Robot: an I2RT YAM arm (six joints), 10 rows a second.
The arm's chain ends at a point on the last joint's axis. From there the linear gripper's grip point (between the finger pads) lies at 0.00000 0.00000 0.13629 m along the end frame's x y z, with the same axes.
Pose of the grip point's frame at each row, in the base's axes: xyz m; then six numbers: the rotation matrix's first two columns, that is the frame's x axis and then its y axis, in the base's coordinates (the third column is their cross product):
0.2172 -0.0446 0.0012 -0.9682 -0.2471 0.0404 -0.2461 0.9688 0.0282
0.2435 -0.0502 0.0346 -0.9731 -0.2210 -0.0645 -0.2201 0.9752 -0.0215
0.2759 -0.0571 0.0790 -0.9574 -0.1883 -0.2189 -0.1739 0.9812 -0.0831
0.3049 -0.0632 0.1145 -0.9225 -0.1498 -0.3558 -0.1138 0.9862 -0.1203
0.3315 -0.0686 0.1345 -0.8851 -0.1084 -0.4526 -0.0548 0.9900 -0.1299
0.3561 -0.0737 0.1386 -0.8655 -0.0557 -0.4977 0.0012 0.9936 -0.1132
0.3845 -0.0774 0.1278 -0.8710 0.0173 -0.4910 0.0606 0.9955 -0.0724
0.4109 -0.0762 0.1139 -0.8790 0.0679 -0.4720 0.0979 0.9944 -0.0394
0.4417 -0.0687 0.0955 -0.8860 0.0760 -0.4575 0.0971 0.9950 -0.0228
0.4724 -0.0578 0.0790 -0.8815 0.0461 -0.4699 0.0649 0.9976 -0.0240
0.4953 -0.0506 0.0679 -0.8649 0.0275 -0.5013 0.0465 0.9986 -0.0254
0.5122 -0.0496 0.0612 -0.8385 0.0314 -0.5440 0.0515 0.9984 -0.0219
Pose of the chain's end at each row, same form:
0.2235 -0.0470 0.1373 -0.9682 -0.2471 0.0404 -0.2461 0.9688 0.0282
0.2343 -0.0493 0.1706 -0.9731 -0.2210 -0.0645 -0.2201 0.9752 -0.0215
0.2445 -0.0514 0.2115 -0.9574 -0.1883 -0.2189 -0.1739 0.9812 -0.0831
0.2546 -0.0536 0.2408 -0.9225 -0.1498 -0.3558 -0.1138 0.9862 -0.1203
0.2685 -0.0563 0.2547 -0.8851 -0.1084 -0.4526 -0.0548 0.9900 -0.1299
0.2878 -0.0603 0.2558 -0.8655 -0.0557 -0.4977 0.0012 0.9936 -0.1132
0.3181 -0.0648 0.2461 -0.8710 0.0173 -0.4910 0.0606 0.9955 -0.0724
0.3473 -0.0652 0.2339 -0.8790 0.0679 -0.4720 0.0979 0.9944 -0.0394
0.3799 -0.0599 0.2167 -0.8860 0.0760 -0.4575 0.0971 0.9950 -0.0228
0.4087 -0.0508 0.1993 -0.8815 0.0461 -0.4699 0.0649 0.9976 -0.0240
0.4272 -0.0444 0.1858 -0.8649 0.0275 -0.5013 0.0465 0.9986 -0.0254
0.4383 -0.0433 0.1755 -0.8385 0.0314 -0.5440 0.0515 0.9984 -0.0219

